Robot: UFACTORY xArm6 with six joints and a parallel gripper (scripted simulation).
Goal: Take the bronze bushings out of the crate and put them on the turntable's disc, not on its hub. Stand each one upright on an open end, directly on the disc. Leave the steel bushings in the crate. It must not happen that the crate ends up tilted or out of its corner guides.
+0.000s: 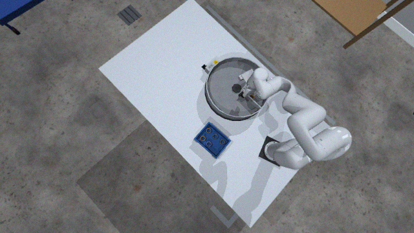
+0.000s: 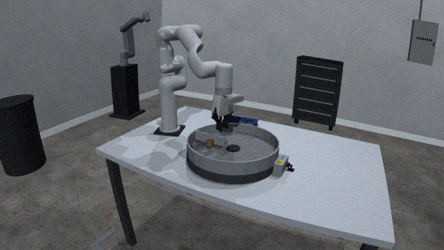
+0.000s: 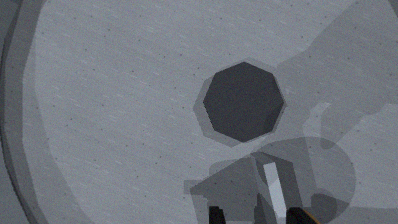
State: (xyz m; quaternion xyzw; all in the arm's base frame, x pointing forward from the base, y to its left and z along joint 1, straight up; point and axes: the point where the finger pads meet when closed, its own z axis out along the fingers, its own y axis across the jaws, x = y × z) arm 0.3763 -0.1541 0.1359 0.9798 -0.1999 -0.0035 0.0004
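Now: the blue crate 34 cm to the left of my hand, 12 cm below it and 1 cm behind it. Also, from my hand: turntable disc 9 cm below, 7 cm ahead, 3 cm to the right.
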